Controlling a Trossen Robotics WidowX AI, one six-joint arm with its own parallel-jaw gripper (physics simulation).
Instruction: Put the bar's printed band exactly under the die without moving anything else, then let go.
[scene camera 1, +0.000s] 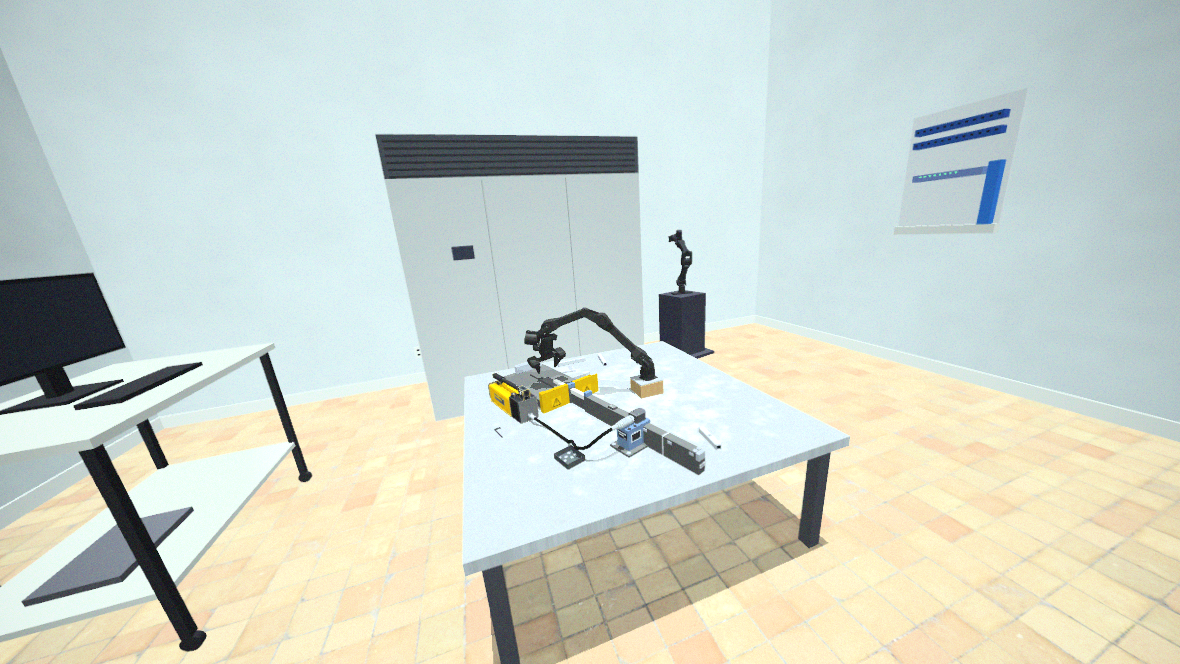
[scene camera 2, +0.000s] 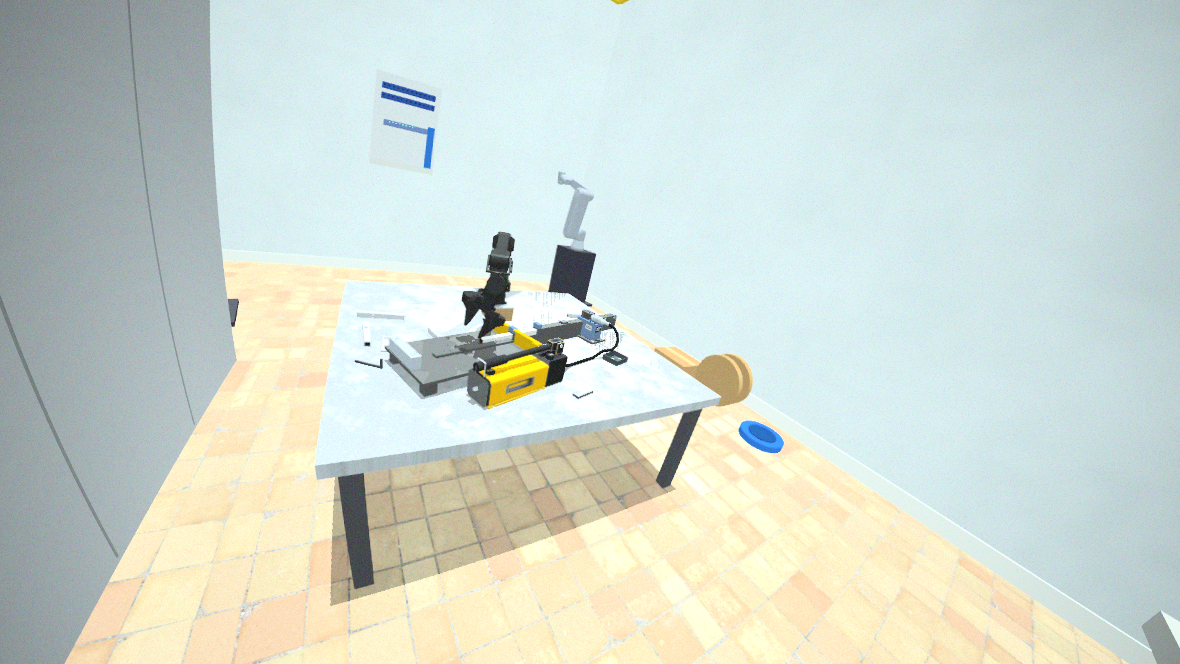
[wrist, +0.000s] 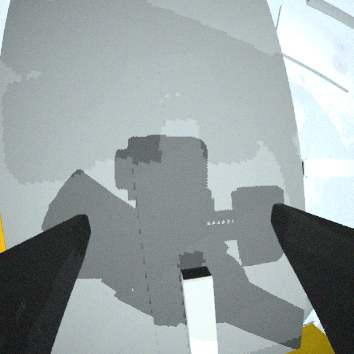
The gripper is open, with nothing in its grasp. Also in view: a long pale bar and a yellow and grey machine.
